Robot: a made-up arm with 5 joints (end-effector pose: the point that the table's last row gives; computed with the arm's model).
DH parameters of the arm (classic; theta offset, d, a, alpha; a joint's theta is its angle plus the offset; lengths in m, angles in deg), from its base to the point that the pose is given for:
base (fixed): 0 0 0 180
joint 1: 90 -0.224 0.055 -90
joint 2: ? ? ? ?
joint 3: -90 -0.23 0.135 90
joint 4: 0 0.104 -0.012 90
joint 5: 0 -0.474 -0.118 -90
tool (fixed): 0 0.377 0 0
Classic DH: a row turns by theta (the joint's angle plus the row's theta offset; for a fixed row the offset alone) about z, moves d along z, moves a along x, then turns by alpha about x.
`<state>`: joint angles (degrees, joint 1 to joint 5).
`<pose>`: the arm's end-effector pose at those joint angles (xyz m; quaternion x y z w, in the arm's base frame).
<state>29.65 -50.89 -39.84 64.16 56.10</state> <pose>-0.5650 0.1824 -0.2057 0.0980 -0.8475 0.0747 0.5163</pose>
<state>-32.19 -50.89 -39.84 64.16 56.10</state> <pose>-0.4274 -0.4121 -0.2057 0.5195 -0.6767 0.3294 0.4045</pose>
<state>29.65 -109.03 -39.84 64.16 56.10</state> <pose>-0.3691 0.5266 -0.0589 0.2857 -0.8964 -0.2690 0.2062</pose>
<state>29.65 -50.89 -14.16 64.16 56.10</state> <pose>-0.6585 0.0333 -0.0628 0.2866 -0.7517 0.0912 0.5870</pose>
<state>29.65 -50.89 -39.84 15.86 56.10</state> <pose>-0.3722 0.3790 0.2148 0.1075 -0.7763 -0.3374 0.5214</pose>
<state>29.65 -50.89 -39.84 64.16 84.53</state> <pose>-0.4036 0.2202 -0.3064 0.1133 -0.9483 0.0484 0.2924</pose>
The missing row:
joint 2: -90 0.088 0.09 90
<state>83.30 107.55 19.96 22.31 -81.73</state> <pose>-0.0544 -0.2711 -0.1220 0.0295 -0.8071 0.5753 0.1290</pose>
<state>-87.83 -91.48 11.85 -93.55 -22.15</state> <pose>0.3429 0.5955 -0.0631 -0.0866 0.8321 0.0230 0.5474</pose>
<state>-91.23 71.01 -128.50 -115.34 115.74</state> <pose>-0.4087 -0.3977 0.5572 0.7810 -0.4264 -0.4206 0.1768</pose>
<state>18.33 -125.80 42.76 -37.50 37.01</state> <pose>0.1492 -0.3626 0.4794 0.7769 0.1190 -0.1670 0.5953</pose>
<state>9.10 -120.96 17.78 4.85 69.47</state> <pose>-0.3830 -0.2107 0.3383 0.7752 -0.3037 -0.3959 0.3875</pose>
